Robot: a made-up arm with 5 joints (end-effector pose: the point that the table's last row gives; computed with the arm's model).
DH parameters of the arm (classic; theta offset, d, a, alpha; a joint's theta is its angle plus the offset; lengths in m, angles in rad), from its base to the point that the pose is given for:
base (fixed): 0 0.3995 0.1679 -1.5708
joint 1: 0 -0.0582 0.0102 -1.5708
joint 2: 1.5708 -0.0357 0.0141 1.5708
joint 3: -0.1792 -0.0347 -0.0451 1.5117
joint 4: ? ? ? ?
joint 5: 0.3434 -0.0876 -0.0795 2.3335
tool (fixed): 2.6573 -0.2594 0 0
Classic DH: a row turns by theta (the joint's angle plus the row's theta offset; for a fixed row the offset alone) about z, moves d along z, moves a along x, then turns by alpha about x.
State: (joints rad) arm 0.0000 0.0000 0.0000 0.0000 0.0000
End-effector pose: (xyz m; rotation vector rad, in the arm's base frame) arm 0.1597 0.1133 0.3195 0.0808 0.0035 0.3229
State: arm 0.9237 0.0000 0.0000 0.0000 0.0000
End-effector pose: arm 0.0992 0.1133 0.3578 0.2241 0.9184 0.2623
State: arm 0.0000 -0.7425 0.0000 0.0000 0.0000
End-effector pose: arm 0.0486 0.0557 0.3195 0.0773 0.0340 1.0650
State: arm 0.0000 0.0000 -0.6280 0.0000 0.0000
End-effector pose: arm 0.1597 0.0099 0.2326 -0.5417 0.1043 0.3098
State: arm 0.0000 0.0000 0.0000 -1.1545 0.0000
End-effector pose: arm 0.2916 0.0003 0.3321 -0.0263 -0.2280 -0.8034
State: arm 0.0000 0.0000 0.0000 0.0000 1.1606
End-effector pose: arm 0.3404 0.1039 0.4505 0.5658 -0.6247 -0.5287
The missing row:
joint 4: -0.501 0.0863 -0.0108 -2.4532
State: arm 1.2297 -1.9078 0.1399 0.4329 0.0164
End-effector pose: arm 0.0783 -0.1984 0.5100 1.7515 0.6724 2.1819
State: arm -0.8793 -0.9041 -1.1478 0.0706 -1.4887
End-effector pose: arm 0.1171 -0.2314 0.4371 -2.4038 0.5540 0.2004
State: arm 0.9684 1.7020 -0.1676 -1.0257 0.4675
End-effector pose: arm 0.1553 -0.2240 0.3809 -1.7515 -0.1213 -1.8852
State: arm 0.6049 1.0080 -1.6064 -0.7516 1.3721
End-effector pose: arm 0.3297 -0.1860 0.3485 -1.6875 -0.7715 -0.2185
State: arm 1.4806 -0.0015 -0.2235 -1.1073 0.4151
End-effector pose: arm 0.1585 -0.0518 0.2274 -0.7630 0.7183 -0.6048
